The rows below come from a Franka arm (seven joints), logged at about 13 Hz.
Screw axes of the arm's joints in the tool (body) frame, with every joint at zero. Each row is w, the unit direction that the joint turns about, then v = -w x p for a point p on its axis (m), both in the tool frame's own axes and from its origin. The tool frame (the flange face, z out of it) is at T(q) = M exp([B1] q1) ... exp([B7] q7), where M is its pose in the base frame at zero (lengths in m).
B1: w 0 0 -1 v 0 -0.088 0
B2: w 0 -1 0 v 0.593 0 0.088
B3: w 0 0 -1 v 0 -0.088 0
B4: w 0 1 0 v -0.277 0 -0.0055
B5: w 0 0 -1 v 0 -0.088 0
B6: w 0 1 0 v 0.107 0 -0.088
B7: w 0 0 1 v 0 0 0
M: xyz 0.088 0 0.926 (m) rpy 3.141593 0 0 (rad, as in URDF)
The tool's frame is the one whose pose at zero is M.
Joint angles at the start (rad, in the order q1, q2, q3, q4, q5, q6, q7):
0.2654, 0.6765, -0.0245, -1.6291, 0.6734, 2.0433, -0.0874
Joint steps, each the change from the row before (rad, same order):
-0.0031, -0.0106, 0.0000, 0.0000, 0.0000, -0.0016, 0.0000
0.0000, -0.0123, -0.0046, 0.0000, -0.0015, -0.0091, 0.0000
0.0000, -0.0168, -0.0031, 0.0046, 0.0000, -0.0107, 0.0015
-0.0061, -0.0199, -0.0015, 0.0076, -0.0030, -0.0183, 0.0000
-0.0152, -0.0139, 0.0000, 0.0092, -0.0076, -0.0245, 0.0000
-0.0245, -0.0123, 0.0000, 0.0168, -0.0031, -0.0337, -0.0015
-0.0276, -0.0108, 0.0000, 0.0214, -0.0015, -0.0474, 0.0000
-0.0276, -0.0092, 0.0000, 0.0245, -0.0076, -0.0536, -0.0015
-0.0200, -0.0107, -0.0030, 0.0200, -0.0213, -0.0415, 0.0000
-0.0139, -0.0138, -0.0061, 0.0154, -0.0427, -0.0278, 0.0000
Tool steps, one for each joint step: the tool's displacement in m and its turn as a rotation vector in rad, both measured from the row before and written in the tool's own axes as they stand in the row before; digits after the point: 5 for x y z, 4 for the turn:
-0.00053, -0.00219, -0.00703, 0.0035, 0.0084, -0.0032
-0.00131, -0.00222, -0.00764, 0.0007, 0.0034, -0.0041
-0.00145, -0.00602, -0.01131, 0.0047, 0.0084, -0.0080
-0.00143, -0.00541, -0.01528, 0.0060, 0.0076, -0.0103
-0.00018, 0.00070, -0.01485, 0.0037, 0.0012, -0.0033
0.00120, 0.00382, -0.01957, 0.0113, 0.0021, 0.0012
0.00037, 0.00449, -0.02060, 0.0146, -0.0071, 0.0037
-0.00067, 0.00456, -0.02054, 0.0087, -0.0123, -0.0008
-0.00181, 0.00401, -0.01877, -0.0096, -0.0060, -0.0045
-0.00258, 0.00480, -0.01848, -0.0351, 0.0033, -0.0091

